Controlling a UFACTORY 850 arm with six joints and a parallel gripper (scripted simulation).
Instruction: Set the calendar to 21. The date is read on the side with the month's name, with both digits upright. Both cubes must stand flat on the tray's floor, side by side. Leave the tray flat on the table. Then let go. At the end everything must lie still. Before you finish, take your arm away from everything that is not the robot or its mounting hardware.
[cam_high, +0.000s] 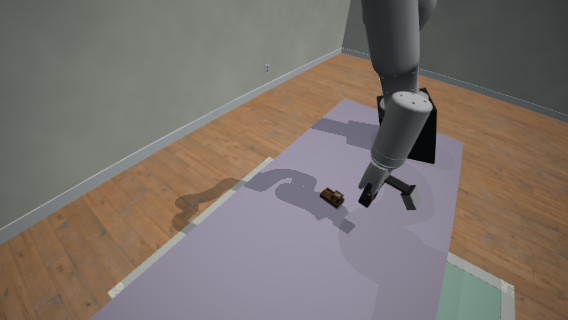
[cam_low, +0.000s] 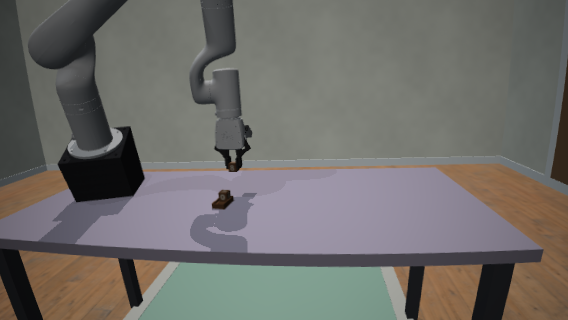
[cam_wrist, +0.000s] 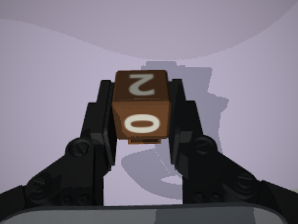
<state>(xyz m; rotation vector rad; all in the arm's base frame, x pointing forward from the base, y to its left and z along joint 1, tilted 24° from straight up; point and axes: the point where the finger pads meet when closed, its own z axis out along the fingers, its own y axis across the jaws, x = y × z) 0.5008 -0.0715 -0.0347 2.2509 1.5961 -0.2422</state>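
The digit cube lies 90 mm to the right of my hand, 90 mm below it and 30 mm behind it. Also, from my hand: brown cube: 10 mm below; brown tray: 100 mm to the right, 100 mm below, 40 mm behind.
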